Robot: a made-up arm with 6 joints. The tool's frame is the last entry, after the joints. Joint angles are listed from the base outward. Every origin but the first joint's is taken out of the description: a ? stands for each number. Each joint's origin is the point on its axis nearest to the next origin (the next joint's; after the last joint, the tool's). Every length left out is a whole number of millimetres.
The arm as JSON. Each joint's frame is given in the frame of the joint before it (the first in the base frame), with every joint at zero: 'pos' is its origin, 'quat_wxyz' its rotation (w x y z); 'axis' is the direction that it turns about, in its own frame. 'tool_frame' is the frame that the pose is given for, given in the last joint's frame.
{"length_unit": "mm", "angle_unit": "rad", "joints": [
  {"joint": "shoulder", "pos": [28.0, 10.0, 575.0], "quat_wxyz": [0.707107, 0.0, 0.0, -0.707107], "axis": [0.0, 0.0, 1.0]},
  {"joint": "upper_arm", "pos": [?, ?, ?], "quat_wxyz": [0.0, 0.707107, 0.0, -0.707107], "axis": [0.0, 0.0, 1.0]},
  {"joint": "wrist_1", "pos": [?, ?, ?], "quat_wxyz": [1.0, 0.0, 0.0, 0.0], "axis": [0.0, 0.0, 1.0]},
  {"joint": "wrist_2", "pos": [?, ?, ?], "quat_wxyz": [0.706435, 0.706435, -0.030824, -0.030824], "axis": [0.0, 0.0, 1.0]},
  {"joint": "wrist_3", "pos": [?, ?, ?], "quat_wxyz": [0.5, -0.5, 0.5, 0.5], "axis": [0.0, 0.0, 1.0]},
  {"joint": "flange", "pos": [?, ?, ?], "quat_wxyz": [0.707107, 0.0, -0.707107, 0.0], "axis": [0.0, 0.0, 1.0]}
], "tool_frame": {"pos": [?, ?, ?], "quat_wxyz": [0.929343, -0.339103, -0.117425, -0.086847]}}
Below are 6 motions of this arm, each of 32 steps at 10 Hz.
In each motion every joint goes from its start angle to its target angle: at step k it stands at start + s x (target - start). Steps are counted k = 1, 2, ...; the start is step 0. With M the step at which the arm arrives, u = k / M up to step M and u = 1 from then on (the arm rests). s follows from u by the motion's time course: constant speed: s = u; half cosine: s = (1 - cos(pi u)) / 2; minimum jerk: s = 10 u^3 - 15 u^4 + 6 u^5.
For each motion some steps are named. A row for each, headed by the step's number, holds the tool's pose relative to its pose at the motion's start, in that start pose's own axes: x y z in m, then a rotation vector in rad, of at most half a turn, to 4 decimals.
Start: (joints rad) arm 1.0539 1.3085 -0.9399 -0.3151 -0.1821 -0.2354
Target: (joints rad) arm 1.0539 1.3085 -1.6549 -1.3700 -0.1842 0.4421
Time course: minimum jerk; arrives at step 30
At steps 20, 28, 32:
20: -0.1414 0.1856 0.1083 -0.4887 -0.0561 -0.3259
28: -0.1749 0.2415 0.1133 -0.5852 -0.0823 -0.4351
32: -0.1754 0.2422 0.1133 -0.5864 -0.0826 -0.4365

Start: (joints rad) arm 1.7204 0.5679 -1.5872 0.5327 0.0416 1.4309
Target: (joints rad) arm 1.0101 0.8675 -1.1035 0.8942 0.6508 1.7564
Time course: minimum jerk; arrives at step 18
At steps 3, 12, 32:
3: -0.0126 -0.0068 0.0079 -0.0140 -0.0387 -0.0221
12: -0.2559 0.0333 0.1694 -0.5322 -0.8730 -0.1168
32: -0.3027 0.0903 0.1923 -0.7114 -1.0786 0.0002

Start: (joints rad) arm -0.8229 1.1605 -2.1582 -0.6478 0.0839 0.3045
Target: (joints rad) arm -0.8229 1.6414 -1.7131 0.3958 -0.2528 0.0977
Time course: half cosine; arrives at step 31
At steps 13, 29, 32:
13: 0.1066 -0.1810 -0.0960 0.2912 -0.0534 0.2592
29: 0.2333 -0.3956 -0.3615 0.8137 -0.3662 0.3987
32: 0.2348 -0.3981 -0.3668 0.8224 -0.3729 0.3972

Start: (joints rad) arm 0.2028 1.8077 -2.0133 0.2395 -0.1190 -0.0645
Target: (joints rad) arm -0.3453 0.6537 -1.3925 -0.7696 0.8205 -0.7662
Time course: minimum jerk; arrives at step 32
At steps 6, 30, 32:
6: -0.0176 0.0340 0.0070 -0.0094 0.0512 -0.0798
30: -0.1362 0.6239 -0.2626 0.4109 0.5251 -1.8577
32: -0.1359 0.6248 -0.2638 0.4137 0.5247 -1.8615

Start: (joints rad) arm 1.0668 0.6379 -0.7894 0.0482 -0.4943 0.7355
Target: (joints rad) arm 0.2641 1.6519 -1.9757 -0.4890 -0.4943 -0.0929
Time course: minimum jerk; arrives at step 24
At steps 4, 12, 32:
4: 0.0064 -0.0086 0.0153 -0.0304 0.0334 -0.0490
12: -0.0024 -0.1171 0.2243 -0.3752 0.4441 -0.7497
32: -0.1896 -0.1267 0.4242 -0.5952 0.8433 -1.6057

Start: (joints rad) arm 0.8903 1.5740 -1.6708 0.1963 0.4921 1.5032
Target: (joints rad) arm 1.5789 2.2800 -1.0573 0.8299 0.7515 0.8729
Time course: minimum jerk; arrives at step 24
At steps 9, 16, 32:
9: -0.1003 -0.2089 0.0845 0.2379 -0.2413 -0.3703
16: -0.4302 -0.4901 0.0741 0.6099 -0.6453 -1.0642
32: -0.5843 -0.5305 0.0346 0.7096 -0.8124 -1.3239

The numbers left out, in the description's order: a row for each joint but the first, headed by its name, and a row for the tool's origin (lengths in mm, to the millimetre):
upper_arm: -11.0 23.0 0.0
wrist_1: -86.0 485.0 0.0
wrist_2: -95.0 -385.0 0.0
wrist_3: -19.0 -31.0 0.0
flange: -43.0 -21.0 0.0
tool: 18.0 9.0 0.0

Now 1 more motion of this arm.
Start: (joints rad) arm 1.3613 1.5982 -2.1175 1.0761 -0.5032 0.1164
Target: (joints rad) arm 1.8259 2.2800 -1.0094 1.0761 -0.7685 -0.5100
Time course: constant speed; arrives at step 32
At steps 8, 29, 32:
8: -0.2059 -0.1349 -0.1111 0.1666 -0.0125 -0.4649
29: -0.6676 -0.0387 -0.5233 0.8122 0.4588 -1.5866
32: -0.7088 0.0194 -0.5646 0.9189 0.5858 -1.7213

